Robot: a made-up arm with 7 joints.
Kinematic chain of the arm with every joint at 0, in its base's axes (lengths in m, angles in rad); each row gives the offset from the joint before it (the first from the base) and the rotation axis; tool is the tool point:
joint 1: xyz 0 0 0.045 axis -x
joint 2: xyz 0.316 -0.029 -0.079 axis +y
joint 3: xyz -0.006 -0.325 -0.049 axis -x
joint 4: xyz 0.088 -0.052 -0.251 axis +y
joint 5: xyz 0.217 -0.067 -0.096 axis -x
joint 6: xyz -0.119 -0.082 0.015 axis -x
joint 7: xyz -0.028 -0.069 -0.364 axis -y
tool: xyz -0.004 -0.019 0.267
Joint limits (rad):
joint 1: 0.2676..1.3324
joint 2: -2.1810..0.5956
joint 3: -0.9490..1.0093
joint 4: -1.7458..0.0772
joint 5: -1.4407..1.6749
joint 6: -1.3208..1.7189
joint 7: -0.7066..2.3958
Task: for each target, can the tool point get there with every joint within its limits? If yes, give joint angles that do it. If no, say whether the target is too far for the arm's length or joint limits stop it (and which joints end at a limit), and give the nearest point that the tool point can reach.
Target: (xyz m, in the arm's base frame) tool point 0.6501 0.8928 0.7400
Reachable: no: joint limits stop it (at a limit: joint 1, joint 2, joint 5, joint 7) | nearest point 0.6340 0.7847 0.7034 | short by 0.115 m
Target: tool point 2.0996 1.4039 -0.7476
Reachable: no: too far | nearest point 1.0577 0.4850 -0.0734 | short by 1.544 m
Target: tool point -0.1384 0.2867 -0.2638
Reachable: no: joint limits stop it (at a limit: joint 1, joint 2, joint 3, joint 4, joint 5) | nearest point -0.0197 0.2363 -0.3442 | short by 0.152 m
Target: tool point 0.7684 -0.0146 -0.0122
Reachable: yes | joints 0.3991 -1.6438 -0.7599 -0.1421 -0.8515 -0.5021 0.8592
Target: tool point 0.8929 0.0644 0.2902
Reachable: yes | joints 0.6967 -1.6163 -0.5982 -0.9267 -0.8686 0.1023 0.9389
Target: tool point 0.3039 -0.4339 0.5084
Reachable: yes | joints 0.4585 -1.6218 0.7592 -1.6064 -0.1278 -0.5674 -0.1685
